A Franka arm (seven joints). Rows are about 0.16 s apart.
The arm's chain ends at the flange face. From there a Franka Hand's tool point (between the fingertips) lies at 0.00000 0.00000 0.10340 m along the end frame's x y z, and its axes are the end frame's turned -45 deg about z.
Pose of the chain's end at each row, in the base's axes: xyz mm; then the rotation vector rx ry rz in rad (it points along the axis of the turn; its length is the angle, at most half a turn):
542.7, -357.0, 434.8, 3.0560, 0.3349, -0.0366
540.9, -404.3, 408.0, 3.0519, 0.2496, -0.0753
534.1, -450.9, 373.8, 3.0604, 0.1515, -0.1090
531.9, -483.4, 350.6, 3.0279, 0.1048, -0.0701
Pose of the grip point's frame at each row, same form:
541.0, -364.2, 331.7, 2.7071, 1.4854, -0.0736
536.5, -412.8, 305.0, 2.7450, 1.4093, -0.1165
527.2, -459.0, 271.0, 2.7979, 1.3246, -0.1465
527.5, -495.0, 247.9, 2.7793, 1.2656, -0.1303

